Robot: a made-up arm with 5 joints.
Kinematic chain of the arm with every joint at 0, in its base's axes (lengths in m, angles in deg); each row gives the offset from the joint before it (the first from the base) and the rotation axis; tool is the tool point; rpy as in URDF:
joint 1: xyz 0 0 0.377 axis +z
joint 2: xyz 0 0 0 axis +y
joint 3: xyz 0.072 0 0.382 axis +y
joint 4: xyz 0.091 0 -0.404 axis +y
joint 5: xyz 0.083 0 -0.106 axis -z
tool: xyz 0 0 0 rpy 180 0 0
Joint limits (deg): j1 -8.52..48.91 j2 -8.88..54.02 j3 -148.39..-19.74 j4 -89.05..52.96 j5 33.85..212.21
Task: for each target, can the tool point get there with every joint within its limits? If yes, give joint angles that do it. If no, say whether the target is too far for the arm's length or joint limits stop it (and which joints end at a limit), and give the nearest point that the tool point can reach.
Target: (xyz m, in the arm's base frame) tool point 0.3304 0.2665 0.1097
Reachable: yes | joints 38.89 44.85 -30.93 -32.88 149.16
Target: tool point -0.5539 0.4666 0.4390
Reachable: no: joint limits stop it (at a limit: joint 1, joint 2, joint 3, joint 4) | nearest point 0.2087 0.2393 0.3237 | short by 0.804 m
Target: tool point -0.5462 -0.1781 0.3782
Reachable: no: joint limits stop it (at a limit: joint 1, joint 2, joint 3, joint 4) | nearest point 0.0639 0.0732 0.0701 | short by 0.728 m
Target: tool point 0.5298 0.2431 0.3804
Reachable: yes | joints 24.65 20.37 -44.44 -28.78 72.25
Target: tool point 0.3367 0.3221 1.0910
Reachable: yes | joints 43.73 -2.21 -104.59 -14.12 105.07
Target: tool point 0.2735 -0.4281 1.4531
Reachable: no: too far | nearest point 0.2742 -0.0411 1.2704 | short by 0.428 m
